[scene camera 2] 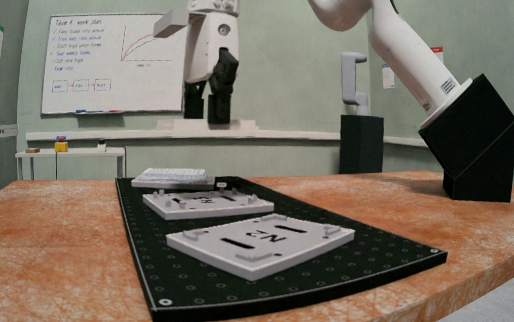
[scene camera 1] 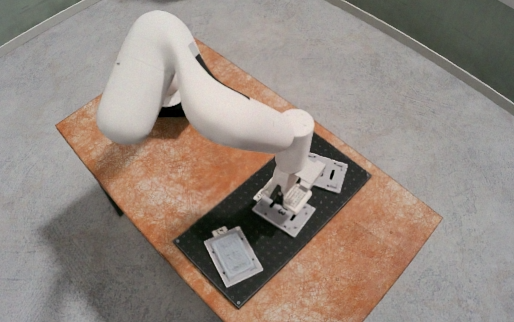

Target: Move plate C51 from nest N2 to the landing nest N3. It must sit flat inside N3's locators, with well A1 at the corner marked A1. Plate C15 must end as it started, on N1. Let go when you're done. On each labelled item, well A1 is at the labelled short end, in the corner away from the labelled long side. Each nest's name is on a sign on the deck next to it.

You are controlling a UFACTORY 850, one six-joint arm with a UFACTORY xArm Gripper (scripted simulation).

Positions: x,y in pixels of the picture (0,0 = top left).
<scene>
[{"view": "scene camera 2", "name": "my gripper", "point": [204,124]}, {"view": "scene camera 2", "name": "plate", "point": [172,124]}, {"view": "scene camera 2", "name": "nest N2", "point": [209,242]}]
</scene>
